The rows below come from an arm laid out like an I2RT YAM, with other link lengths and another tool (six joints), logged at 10 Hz.
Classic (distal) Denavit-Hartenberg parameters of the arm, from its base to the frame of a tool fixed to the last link. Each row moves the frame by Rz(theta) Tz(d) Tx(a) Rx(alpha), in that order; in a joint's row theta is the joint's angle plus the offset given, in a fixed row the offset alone. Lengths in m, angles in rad.
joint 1: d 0.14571; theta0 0; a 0.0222; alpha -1.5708
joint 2: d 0; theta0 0; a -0.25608; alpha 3.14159
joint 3: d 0; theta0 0.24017; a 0.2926; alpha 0
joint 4: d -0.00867; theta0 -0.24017; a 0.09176; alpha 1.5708
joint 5: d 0.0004; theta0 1.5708; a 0; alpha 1.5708
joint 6: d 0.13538; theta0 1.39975; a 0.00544; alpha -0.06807
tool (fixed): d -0.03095; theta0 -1.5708; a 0; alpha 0
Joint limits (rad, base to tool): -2.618..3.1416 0..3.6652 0..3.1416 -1.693..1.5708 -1.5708..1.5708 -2.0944..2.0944
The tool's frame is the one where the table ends.
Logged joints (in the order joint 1, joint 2, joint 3, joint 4, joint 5, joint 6), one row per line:
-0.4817 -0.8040 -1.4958 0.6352 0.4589 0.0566
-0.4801 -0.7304 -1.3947 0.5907 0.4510 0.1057
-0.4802 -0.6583 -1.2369 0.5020 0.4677 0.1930
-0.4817 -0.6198 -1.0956 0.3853 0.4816 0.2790
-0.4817 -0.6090 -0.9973 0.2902 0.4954 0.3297
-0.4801 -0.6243 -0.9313 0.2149 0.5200 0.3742
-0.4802 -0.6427 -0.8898 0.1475 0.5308 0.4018
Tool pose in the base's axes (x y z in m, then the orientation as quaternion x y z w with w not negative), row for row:
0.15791 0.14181 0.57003 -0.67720 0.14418 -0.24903 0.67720
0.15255 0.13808 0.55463 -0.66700 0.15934 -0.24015 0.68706
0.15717 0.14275 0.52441 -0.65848 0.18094 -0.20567 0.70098
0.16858 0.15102 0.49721 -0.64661 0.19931 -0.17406 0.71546
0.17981 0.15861 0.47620 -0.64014 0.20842 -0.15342 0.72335
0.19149 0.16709 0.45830 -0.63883 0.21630 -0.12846 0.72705
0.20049 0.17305 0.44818 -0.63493 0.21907 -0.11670 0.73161
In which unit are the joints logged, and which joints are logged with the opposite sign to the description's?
The joints are logged in radians. Opposite sign: joint 1, joint 2, joint 3, joint 4, joint 5.
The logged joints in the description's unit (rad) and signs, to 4 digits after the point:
0.4817 0.8040 1.4958 -0.6352 -0.4589 0.0566
0.4801 0.7304 1.3947 -0.5907 -0.4510 0.1057
0.4802 0.6583 1.2369 -0.5020 -0.4677 0.1930
0.4817 0.6198 1.0956 -0.3853 -0.4816 0.2790
0.4817 0.6090 0.9973 -0.2902 -0.4954 0.3297
0.4801 0.6243 0.9313 -0.2149 -0.5200 0.3742
0.4802 0.6427 0.8898 -0.1475 -0.5308 0.4018

